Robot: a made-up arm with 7 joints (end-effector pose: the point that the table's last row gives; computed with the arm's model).
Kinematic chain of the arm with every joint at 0, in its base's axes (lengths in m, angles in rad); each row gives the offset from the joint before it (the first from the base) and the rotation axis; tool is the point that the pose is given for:
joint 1: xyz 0 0.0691 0 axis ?
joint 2: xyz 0 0.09 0 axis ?
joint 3: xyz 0 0 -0.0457 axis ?
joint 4: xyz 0 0 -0.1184 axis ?
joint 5: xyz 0 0 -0.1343 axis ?
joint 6: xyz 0 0 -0.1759 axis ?
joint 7: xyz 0 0 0 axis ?
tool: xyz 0 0 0
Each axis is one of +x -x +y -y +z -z.
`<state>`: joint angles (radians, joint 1 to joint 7).
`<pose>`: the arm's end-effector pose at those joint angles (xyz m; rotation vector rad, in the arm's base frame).
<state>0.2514 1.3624 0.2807 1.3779 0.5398 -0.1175 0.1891</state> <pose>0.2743 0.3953 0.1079 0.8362 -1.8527 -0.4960</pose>
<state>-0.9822 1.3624 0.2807 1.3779 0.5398 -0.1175 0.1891</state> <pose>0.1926 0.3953 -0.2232 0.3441 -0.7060 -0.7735</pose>
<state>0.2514 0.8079 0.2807 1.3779 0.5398 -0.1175 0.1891</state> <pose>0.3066 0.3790 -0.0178 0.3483 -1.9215 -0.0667</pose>
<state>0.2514 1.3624 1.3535 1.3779 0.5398 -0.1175 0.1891</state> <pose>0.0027 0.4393 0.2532 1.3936 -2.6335 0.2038</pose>
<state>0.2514 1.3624 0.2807 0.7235 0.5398 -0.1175 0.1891</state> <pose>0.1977 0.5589 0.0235 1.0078 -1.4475 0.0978</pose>
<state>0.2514 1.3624 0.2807 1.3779 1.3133 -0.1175 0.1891</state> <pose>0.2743 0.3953 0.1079 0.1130 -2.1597 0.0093</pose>
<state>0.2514 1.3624 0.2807 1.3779 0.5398 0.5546 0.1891</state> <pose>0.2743 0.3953 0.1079 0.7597 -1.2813 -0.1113</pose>
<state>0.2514 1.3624 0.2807 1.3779 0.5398 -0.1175 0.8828</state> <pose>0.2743 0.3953 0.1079 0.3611 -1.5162 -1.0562</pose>
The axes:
joint 1: -y
joint 2: +x
joint 3: +z
joint 4: -y
joint 5: +z
joint 6: +y
joint 7: -x

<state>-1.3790 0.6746 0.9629 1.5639 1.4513 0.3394 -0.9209</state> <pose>0.0624 0.4618 -0.1683 1.1005 -0.3004 1.1063</pose>
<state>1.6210 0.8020 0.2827 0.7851 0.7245 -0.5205 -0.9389</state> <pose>0.2118 0.4773 0.2215 -0.0624 1.9826 -2.1663</pose>
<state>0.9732 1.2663 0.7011 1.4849 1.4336 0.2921 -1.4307</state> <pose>0.0229 0.4008 0.2701 0.0415 -1.9135 2.1527</pose>
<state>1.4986 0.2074 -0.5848 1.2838 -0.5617 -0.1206 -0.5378</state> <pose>0.2975 0.0503 0.2272 -1.1262 2.8413 0.3055</pose>
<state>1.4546 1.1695 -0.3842 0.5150 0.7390 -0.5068 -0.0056</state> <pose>0.2372 0.5363 0.1149 0.9695 -2.3726 0.5741</pose>
